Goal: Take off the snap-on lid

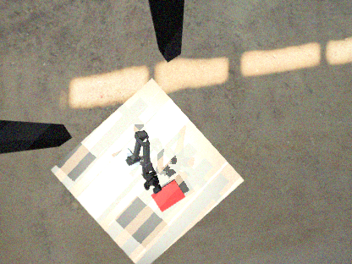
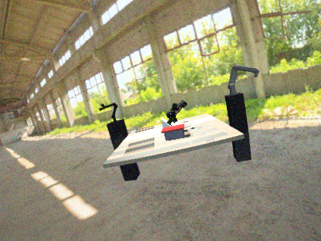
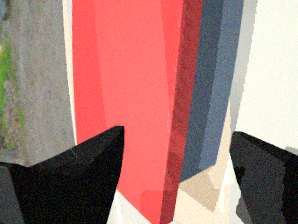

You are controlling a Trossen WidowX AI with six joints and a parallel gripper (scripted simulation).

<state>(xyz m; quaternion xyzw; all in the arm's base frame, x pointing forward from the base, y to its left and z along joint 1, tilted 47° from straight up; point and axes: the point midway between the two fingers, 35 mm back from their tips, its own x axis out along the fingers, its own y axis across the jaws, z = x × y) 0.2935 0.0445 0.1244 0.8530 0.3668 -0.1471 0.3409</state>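
The red lid is 12 cm ahead of my gripper tip and 4 cm below it. Also, from my gripper tip: storage box 12 cm ahead, 9 cm below.
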